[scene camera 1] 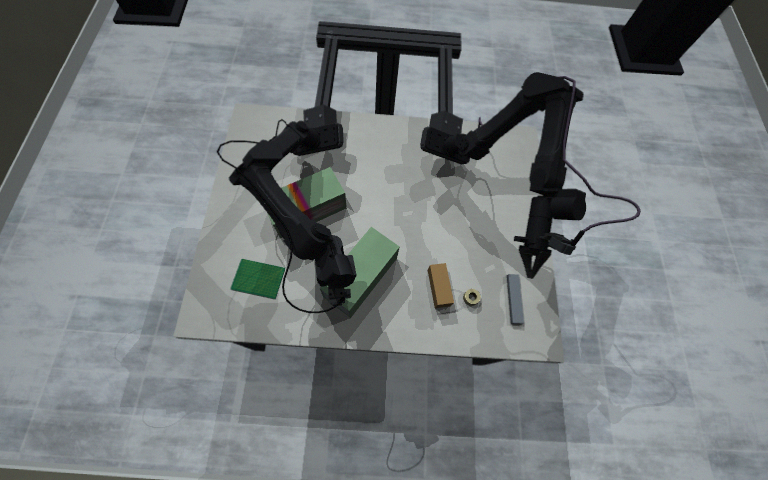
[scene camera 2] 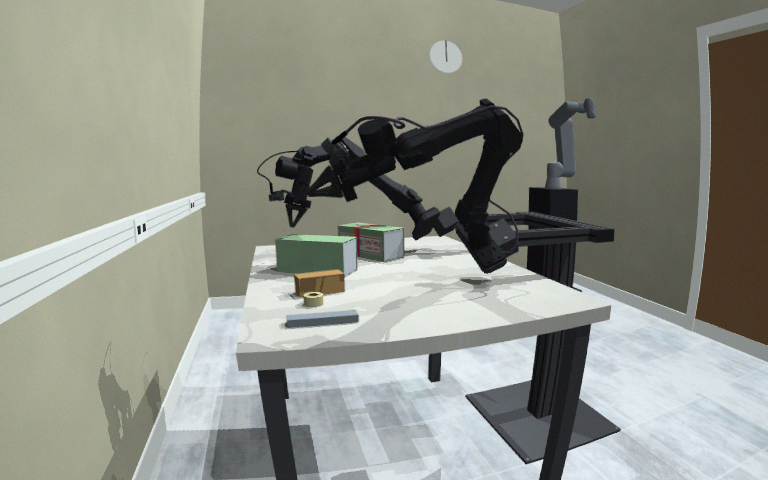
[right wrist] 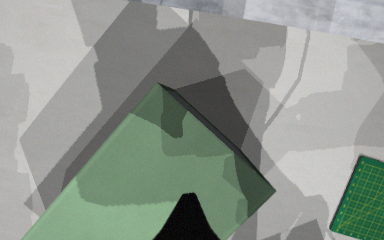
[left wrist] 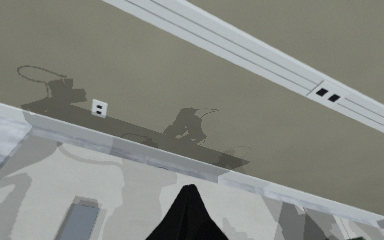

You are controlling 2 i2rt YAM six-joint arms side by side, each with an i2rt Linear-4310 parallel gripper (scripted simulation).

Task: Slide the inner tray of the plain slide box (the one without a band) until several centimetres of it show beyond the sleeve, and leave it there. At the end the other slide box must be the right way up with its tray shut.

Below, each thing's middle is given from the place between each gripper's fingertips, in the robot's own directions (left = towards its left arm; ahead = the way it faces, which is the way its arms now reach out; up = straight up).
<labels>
Now: left hand [scene camera 2: 307,194] 26 cm above the orange block [scene camera 2: 326,282], 18 cm to the left of it and 4 cm past it. The rest, counted from my left hand: grey bar [scene camera 2: 349,316]: 28 cm below, 6 cm to the left, 1 cm behind.
Now: right hand [scene camera 2: 292,227] 4 cm past the orange block, 31 cm to the right of it and 13 cm above it. Round my right hand: grey bar 1 cm behind, 56 cm to the left, 14 cm below.
</labels>
